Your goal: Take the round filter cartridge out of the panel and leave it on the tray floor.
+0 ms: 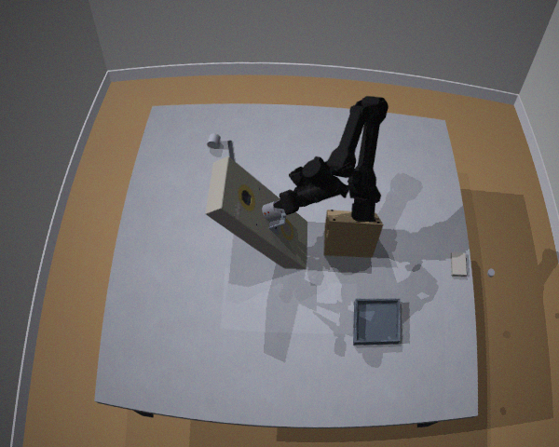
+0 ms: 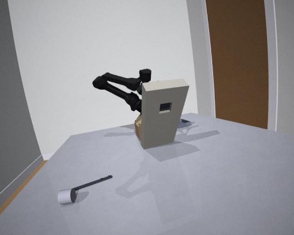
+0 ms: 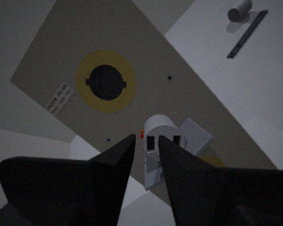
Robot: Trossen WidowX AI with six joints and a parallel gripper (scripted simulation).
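Right now the round filter cartridge is 3 cm below my gripper tip, 1 cm to the right of it and 1 cm ahead of it. The rest, counted from my gripper tip: dark tray 31 cm to the left, 31 cm behind, 23 cm below; then beige block 65 cm behind, 23 cm below, 12 cm to the left; then service panel 5 cm below, 5 cm ahead, 1 cm to the right.
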